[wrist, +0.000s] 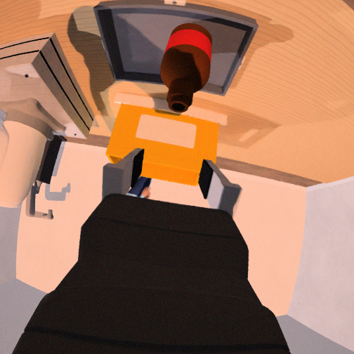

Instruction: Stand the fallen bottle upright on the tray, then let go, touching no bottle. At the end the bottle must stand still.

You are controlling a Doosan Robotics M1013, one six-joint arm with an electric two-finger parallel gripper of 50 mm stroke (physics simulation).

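The brown bottle (188,62) with a red band stands upright on the grey tray (135,50), its neck and open mouth towards the camera. It is right of the tray's middle in the wrist view. My gripper (171,165) is open, with nothing between its fingers. Its fingertips are apart from the bottle, below its mouth in the picture. The bottle's base is partly hidden by its own body.
An orange box-like object (167,158) with a pale panel lies beyond the fingertips, beside the tray. A wooden block with dark grooves (55,82) is at the left. A pale rounded object (22,155) is at the left edge. The table's edge runs behind the orange object.
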